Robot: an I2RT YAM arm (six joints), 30 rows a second.
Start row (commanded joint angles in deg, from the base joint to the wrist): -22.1, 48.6, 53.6, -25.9, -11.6, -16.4
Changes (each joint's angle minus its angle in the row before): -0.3, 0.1, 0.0, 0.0, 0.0, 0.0; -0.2, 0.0, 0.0, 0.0, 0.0, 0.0; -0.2, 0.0, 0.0, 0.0, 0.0, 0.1; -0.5, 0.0, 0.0, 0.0, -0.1, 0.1; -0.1, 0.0, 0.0, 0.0, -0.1, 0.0; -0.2, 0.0, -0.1, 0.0, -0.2, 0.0; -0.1, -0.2, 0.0, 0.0, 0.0, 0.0; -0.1, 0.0, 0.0, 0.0, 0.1, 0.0; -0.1, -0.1, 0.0, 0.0, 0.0, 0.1; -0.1, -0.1, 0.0, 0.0, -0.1, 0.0; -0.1, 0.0, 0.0, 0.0, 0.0, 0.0; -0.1, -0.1, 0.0, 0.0, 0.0, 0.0; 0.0, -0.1, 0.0, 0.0, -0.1, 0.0; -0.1, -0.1, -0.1, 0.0, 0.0, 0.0; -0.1, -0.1, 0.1, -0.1, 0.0, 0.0; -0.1, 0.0, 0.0, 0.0, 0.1, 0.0; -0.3, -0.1, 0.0, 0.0, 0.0, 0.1; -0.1, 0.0, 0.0, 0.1, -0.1, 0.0; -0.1, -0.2, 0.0, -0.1, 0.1, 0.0; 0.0, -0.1, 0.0, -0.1, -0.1, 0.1; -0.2, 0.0, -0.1, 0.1, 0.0, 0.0; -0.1, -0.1, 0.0, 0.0, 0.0, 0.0; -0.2, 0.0, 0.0, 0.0, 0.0, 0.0
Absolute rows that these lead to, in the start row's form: -22.4, 48.7, 53.6, -25.9, -11.6, -16.4; -22.6, 48.7, 53.6, -25.9, -11.6, -16.4; -22.8, 48.7, 53.6, -25.9, -11.6, -16.3; -23.3, 48.7, 53.6, -25.9, -11.7, -16.2; -23.4, 48.7, 53.6, -25.9, -11.8, -16.2; -23.6, 48.7, 53.5, -25.9, -12.0, -16.2; -23.7, 48.5, 53.5, -25.9, -12.0, -16.2; -23.8, 48.5, 53.5, -25.9, -11.9, -16.2; -23.9, 48.4, 53.5, -25.9, -11.9, -16.1; -24.0, 48.3, 53.5, -25.9, -12.0, -16.1; -24.1, 48.3, 53.5, -25.9, -12.0, -16.1; -24.2, 48.2, 53.5, -25.9, -12.0, -16.1; -24.2, 48.1, 53.5, -25.9, -12.1, -16.1; -24.3, 48.0, 53.4, -25.9, -12.1, -16.1; -24.4, 47.9, 53.5, -26.0, -12.1, -16.1; -24.5, 47.9, 53.5, -26.0, -12.0, -16.1; -24.8, 47.8, 53.5, -26.0, -12.0, -16.0; -24.9, 47.8, 53.5, -25.9, -12.1, -16.0; -25.0, 47.6, 53.5, -26.0, -12.0, -16.0; -25.0, 47.5, 53.5, -26.1, -12.1, -15.9; -25.2, 47.5, 53.4, -26.0, -12.1, -15.9; -25.3, 47.4, 53.4, -26.0, -12.1, -15.9; -25.5, 47.4, 53.4, -26.0, -12.1, -15.9
